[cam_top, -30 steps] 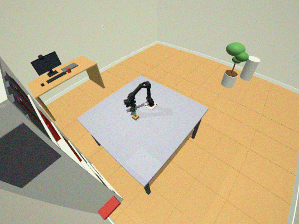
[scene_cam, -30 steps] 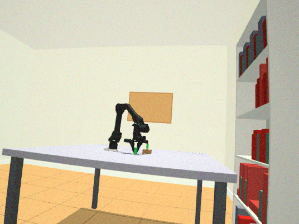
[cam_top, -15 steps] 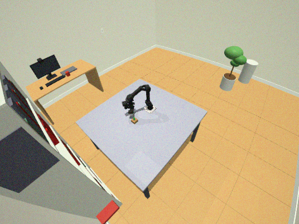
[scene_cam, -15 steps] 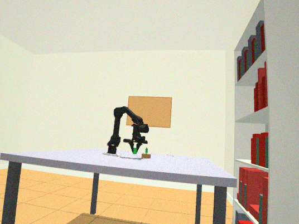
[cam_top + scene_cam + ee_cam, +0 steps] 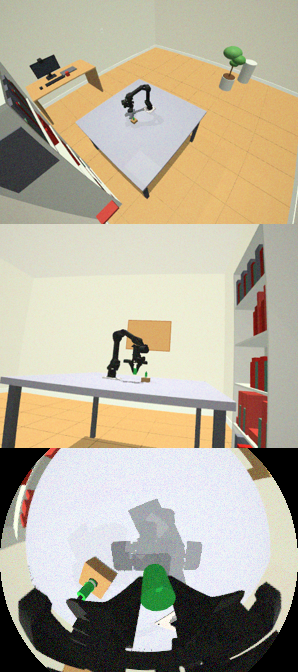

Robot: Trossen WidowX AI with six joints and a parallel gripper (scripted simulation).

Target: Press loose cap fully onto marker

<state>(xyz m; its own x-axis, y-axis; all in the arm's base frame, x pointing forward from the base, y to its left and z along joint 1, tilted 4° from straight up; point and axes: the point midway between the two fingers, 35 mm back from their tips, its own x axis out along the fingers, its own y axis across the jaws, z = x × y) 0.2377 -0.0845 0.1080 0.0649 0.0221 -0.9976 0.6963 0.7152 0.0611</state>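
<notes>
Right now my gripper tip is 11 cm to the right of the brown holder block, 6 cm short of it and 5 cm above it. The rest, counted from my gripper tip: green cap: 1 cm above.
</notes>
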